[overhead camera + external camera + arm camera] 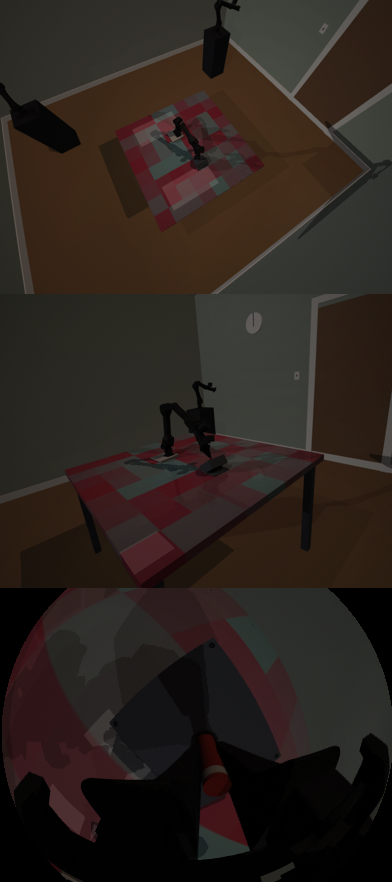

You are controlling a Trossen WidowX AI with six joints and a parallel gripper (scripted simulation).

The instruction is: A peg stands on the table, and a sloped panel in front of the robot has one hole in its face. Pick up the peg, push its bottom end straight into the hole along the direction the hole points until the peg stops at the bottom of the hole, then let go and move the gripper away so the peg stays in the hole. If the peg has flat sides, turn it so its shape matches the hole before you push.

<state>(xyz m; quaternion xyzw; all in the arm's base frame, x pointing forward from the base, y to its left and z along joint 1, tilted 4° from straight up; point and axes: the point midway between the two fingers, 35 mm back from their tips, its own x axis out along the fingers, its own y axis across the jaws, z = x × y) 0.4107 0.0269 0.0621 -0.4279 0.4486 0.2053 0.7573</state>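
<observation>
My gripper tip is 10 mm past the red peg and 10 mm below it. Also, from my gripper tip: dark sloped panel 20 mm ahead, 40 mm below.
</observation>
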